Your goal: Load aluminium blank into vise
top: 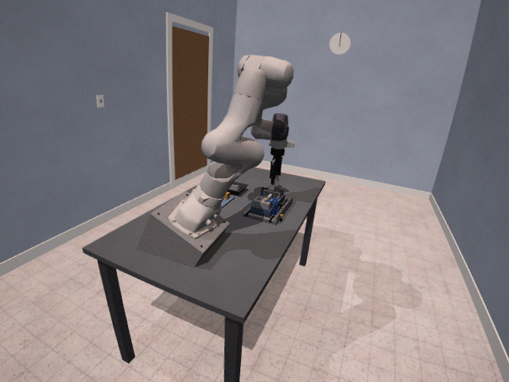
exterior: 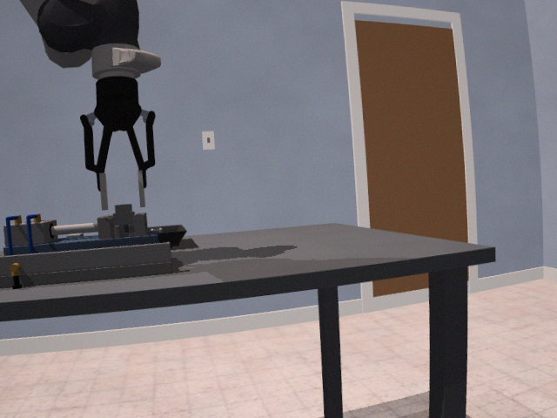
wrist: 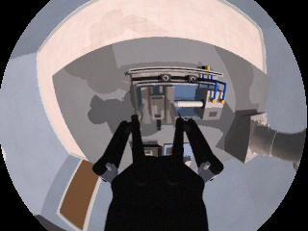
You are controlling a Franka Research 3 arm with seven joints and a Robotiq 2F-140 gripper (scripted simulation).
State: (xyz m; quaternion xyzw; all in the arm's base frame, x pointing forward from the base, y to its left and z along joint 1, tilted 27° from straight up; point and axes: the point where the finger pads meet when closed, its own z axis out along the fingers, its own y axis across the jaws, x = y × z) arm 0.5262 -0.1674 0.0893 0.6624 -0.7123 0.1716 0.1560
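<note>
Now: the work stop 50 mm to the left of my hand and 50 mm below it. Round my hand: vise guard rail 100 mm below, 90 mm to the right, 80 mm behind; vise 100 mm below, 70 mm behind; brass blank 290 mm to the left, 110 mm below, 60 mm behind.
</note>
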